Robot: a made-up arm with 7 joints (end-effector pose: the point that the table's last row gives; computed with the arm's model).
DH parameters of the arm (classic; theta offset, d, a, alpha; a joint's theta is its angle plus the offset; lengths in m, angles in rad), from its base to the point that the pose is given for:
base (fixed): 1.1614 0 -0.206 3.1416
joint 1: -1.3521 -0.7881 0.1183 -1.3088
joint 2: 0 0.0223 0.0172 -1.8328
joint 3: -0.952 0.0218 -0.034 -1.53
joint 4: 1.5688 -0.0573 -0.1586 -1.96
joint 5: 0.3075 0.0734 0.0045 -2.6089
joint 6: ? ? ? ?
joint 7: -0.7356 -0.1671 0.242 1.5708
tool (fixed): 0 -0.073 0 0
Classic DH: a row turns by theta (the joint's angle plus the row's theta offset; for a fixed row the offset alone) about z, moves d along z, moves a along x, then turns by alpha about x.
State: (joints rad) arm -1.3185 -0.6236 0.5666 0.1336 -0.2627 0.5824 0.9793
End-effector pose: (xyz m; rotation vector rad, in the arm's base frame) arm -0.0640 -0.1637 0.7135 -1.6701 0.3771 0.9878
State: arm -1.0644 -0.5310 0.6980 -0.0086 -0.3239 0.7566 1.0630
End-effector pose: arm -0.0722 -0.2570 0.7138 -1.8558 0.9138 0.7596
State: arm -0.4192 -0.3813 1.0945 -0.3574 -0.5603 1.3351 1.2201
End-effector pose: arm -0.1440 -0.3511 0.9391 2.2026 -2.2238 -0.0596
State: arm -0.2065 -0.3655 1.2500 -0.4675 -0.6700 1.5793 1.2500
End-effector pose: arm -0.1246 -0.2993 1.0527 1.8187 -2.0412 0.2280
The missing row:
joint 6: -0.5989 0.1937 0.1011 -0.2045
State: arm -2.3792 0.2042 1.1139 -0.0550 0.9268 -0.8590 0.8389
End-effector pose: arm -0.4704 -0.1610 1.1425 1.1041 1.0693 2.7189
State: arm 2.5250 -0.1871 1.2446 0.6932 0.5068 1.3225 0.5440
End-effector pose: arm -0.0122 -0.3241 0.6258 0.4363 1.6342 -1.0992
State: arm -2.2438 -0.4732 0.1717 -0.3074 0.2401 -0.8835 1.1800
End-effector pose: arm -0.3245 -0.0435 1.0494 0.2729 0.0023 2.4099
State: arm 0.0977 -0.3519 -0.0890 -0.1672 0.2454 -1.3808 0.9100
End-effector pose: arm 0.0596 -0.2628 1.2351 0.0272 -0.9507 -0.3451
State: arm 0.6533 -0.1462 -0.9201 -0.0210 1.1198 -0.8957 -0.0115
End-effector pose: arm -0.3748 -0.0841 1.2802 -1.2136 -1.9826 -1.3326
